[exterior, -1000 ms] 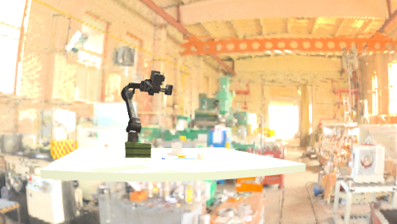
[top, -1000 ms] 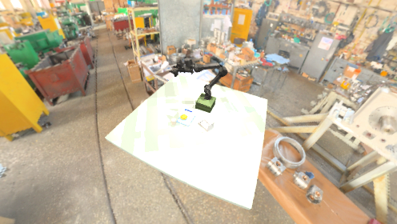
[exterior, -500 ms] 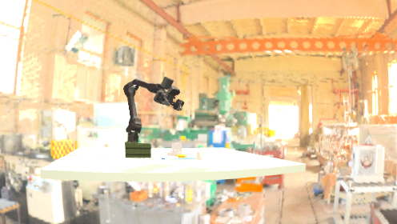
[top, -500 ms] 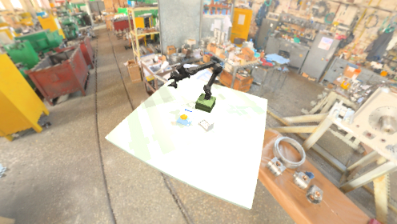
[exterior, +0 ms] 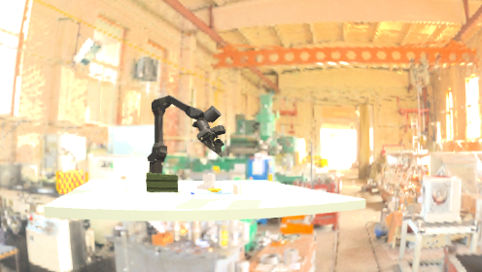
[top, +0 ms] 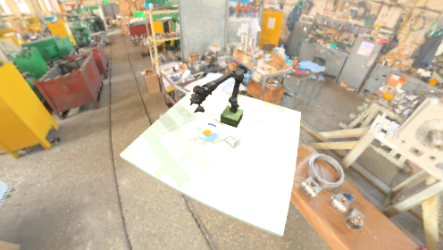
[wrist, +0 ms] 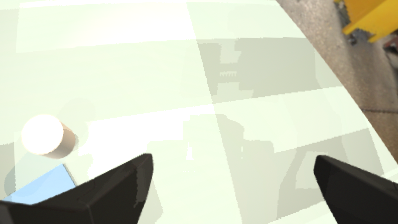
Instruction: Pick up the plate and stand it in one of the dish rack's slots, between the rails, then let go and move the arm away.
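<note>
My gripper tip is now 180 mm above the yellow plate, 150 mm to the right of it and 30 mm short of it. The rest, counted from my gripper tip: pale cylinder (170 mm below, 130 mm ahead, 90 mm to the left); light blue mat (200 mm below, 170 mm to the left, 40 mm ahead); blue spoon (200 mm below, 140 mm to the left, 90 mm behind).
</note>
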